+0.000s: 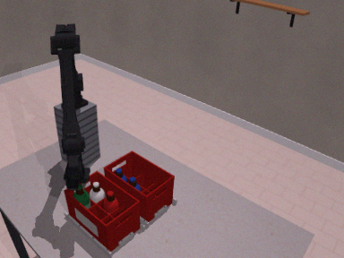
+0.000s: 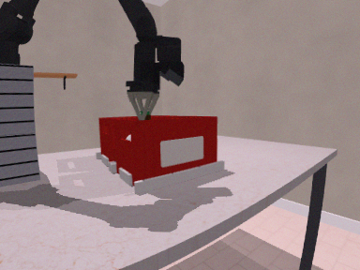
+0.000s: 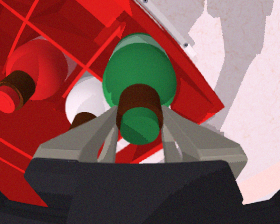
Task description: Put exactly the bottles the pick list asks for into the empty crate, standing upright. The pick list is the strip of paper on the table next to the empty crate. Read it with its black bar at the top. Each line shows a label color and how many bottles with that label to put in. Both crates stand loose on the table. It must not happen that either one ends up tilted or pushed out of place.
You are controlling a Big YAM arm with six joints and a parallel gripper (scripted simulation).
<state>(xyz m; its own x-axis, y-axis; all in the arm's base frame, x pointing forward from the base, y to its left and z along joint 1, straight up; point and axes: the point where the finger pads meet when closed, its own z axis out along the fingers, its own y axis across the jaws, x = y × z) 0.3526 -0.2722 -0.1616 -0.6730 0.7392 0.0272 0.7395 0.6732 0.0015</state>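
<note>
The green-label bottle lies 6 cm below my hand. From my hand the other things lie so: blue bottle 22 cm to the left, 9 cm below, 2 cm ahead; white-label bottle 9 cm below, 8 cm to the left, 1 cm ahead; red-label bottle 10 cm ahead, 9 cm below, 8 cm to the left.
</note>
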